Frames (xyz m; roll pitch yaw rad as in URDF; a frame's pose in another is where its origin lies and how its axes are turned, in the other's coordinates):
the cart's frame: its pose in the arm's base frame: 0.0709 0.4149 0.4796 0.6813 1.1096 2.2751
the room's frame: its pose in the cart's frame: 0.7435 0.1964 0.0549 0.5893 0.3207 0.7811
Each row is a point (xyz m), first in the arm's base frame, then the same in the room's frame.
Working: the arm's base frame: its pose in the room's frame: -0.2552 -0.2886 -0.6846 1.8795 -0.0581 -2.5763

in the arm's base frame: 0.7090 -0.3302 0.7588
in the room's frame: -1.2132 -0.1589 -1.1876
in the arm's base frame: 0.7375 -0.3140 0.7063
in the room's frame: -1.2115 -0.2112 -1.1546
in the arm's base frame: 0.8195 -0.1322 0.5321
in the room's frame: -1.2102 -0.3416 -0.9241
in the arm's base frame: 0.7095 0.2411 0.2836
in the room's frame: -1.0302 -0.3735 -0.5001
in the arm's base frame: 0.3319 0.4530 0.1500
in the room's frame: -0.6663 -0.2172 -0.2800
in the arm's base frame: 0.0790 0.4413 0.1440
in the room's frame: -0.4486 -0.0901 -0.3040
